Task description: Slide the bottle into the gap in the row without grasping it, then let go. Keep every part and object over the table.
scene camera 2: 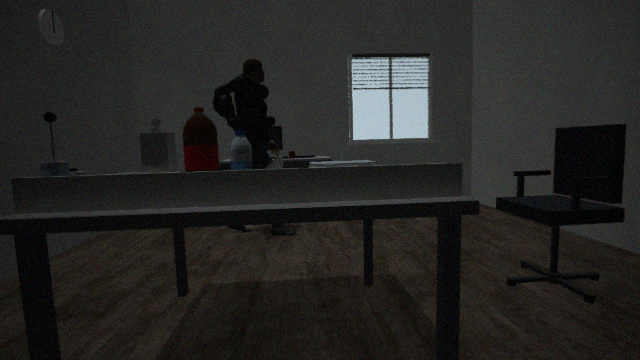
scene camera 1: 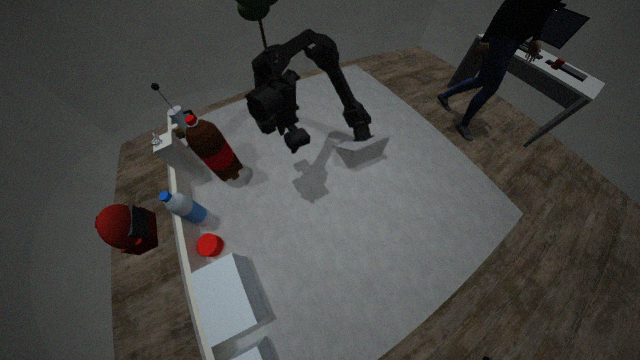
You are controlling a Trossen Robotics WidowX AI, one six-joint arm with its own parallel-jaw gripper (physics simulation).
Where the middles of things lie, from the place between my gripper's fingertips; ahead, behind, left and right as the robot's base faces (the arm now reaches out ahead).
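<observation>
My gripper is 3 cm above the large brown bottle (scene camera 1: 204,138), 22 cm short of it and 18 cm to the left of it. There's also the blue-capped bottle (scene camera 1: 179,204), which is 7 cm below my hand, 39 cm ahead of it and 4 cm to the right of it.
</observation>
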